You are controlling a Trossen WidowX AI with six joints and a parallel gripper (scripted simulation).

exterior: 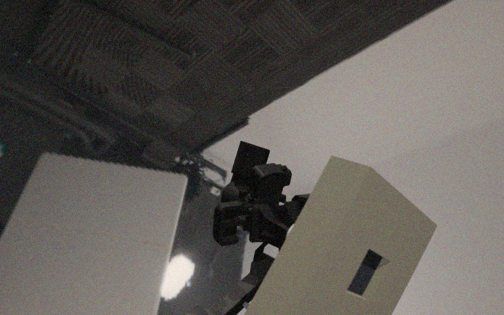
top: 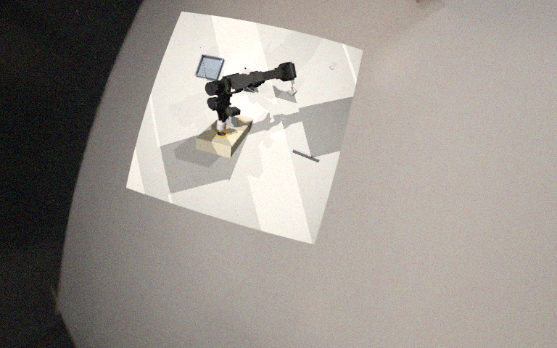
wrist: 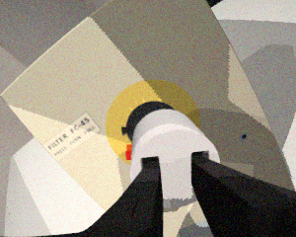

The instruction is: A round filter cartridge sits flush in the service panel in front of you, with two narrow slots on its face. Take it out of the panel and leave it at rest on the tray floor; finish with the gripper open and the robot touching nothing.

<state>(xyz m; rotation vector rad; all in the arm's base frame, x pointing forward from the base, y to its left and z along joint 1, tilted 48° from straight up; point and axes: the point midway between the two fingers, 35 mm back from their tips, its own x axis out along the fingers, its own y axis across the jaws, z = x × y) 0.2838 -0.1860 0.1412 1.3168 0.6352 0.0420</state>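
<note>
Right now my gripper tip is 10 mm short of the round filter cartridge and 10 mm above it. Also, from my gripper tip: beige service panel (20 mm ahead, 110 mm below); then blue-grey tray (390 mm behind, 260 mm to the right, 250 mm below).
</note>
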